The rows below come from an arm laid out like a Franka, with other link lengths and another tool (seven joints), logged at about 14 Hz.
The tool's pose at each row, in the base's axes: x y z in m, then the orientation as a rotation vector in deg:
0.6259, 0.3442, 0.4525, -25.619, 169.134, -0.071
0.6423, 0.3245, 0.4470, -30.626, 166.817, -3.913
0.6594, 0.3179, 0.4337, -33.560, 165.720, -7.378
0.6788, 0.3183, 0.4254, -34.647, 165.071, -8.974
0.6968, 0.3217, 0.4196, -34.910, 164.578, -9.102
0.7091, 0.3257, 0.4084, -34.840, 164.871, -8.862
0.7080, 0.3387, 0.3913, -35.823, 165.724, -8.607
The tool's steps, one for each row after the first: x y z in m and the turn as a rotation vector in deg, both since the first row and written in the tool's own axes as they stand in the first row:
-0.0088, -0.0235, 0.0075, 2.487, -1.061, -3.755
-0.0210, -0.0345, 0.0231, 4.701, -1.150, -6.008
-0.0381, -0.0397, 0.0343, 5.764, -1.340, -6.894
-0.0552, -0.0416, 0.0429, 5.908, -1.746, -7.141
-0.0663, -0.0411, 0.0559, 5.707, -1.513, -7.042
-0.0664, -0.0279, 0.0730, 5.313, -0.537, -7.559

